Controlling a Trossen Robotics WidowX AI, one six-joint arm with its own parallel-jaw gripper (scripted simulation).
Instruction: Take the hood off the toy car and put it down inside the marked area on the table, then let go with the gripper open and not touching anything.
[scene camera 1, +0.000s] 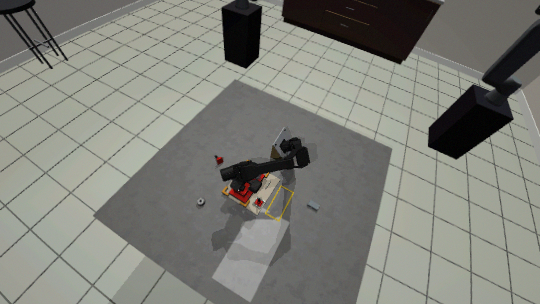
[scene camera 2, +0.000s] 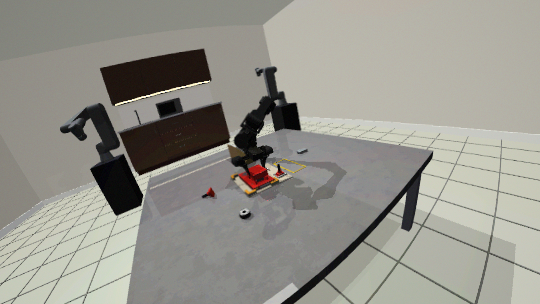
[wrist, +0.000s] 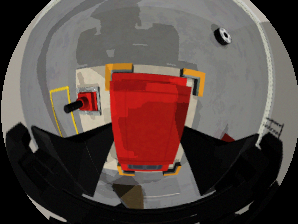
Scene:
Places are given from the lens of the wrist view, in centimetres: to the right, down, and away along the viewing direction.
my gripper (wrist: 148, 127): 0, 2, 10
red hood (wrist: 148, 118): 0, 1, 8

